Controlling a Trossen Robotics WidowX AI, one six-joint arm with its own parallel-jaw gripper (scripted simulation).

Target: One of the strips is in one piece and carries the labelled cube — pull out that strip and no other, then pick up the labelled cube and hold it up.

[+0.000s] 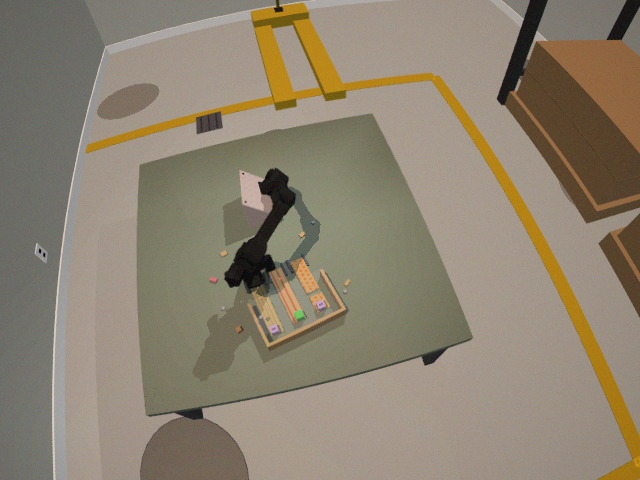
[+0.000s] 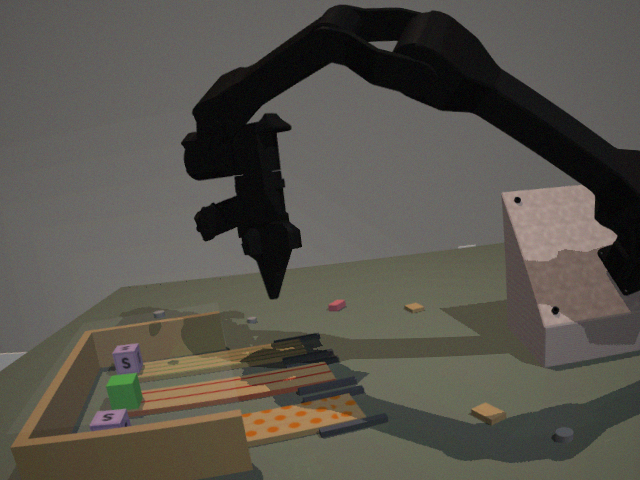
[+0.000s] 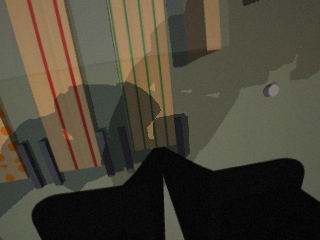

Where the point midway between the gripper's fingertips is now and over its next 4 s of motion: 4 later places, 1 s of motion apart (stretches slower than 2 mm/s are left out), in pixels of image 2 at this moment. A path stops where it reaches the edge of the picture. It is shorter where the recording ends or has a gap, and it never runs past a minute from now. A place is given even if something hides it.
My gripper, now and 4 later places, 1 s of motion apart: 273, 298; 276, 332; 281, 348; 305, 344; 335, 337
